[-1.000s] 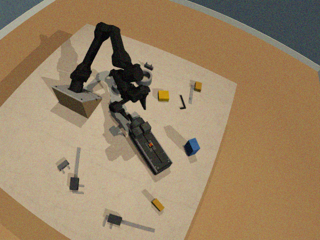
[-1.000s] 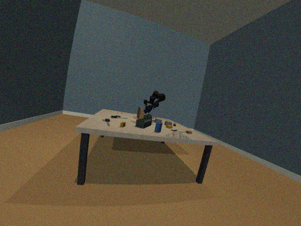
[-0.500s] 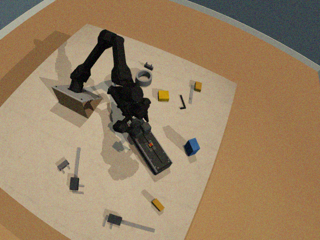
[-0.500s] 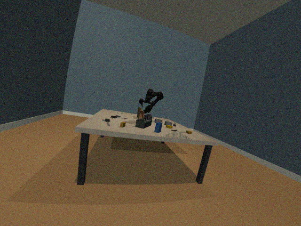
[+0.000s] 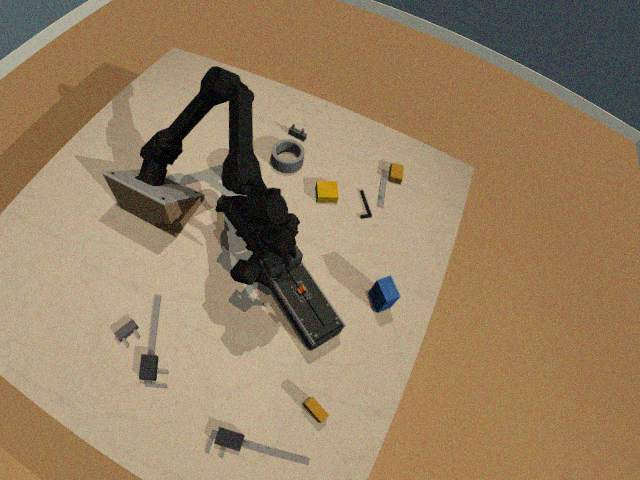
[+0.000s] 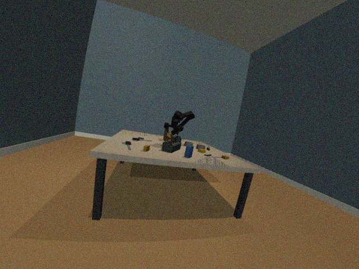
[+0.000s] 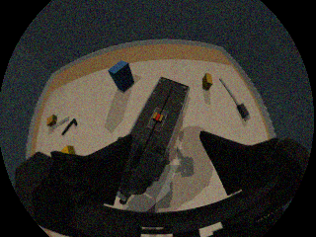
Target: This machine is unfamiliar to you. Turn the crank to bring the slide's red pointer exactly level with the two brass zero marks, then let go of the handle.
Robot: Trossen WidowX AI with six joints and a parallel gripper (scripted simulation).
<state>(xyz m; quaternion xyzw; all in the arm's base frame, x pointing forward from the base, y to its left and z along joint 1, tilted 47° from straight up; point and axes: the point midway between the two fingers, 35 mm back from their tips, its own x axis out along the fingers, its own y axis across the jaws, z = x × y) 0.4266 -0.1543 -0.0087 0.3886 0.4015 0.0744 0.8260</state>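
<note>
The crank handle lies 100 mm to the left of my gripper tip, 100 mm behind it and 80 mm below it. Round my gripper tip: yellow block: 340 mm to the left, 130 mm below; red pointer: 60 mm below, 50 mm ahead; blue cube: 240 mm ahead, 100 mm below, 80 mm to the left.
</note>
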